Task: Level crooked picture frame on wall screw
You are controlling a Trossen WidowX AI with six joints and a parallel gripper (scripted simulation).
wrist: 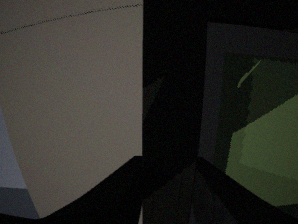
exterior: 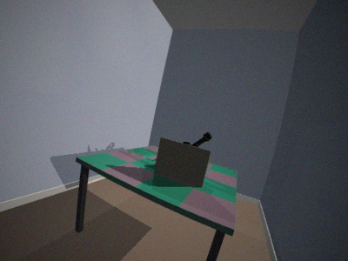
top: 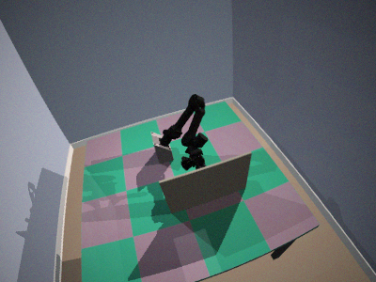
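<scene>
The picture frame lies 50 mm below my gripper tip, 10 mm to the left of it and 10 mm ahead of it. Round my gripper tip: wall panel 60 mm below, 20 mm ahead, 10 mm to the left.
</scene>
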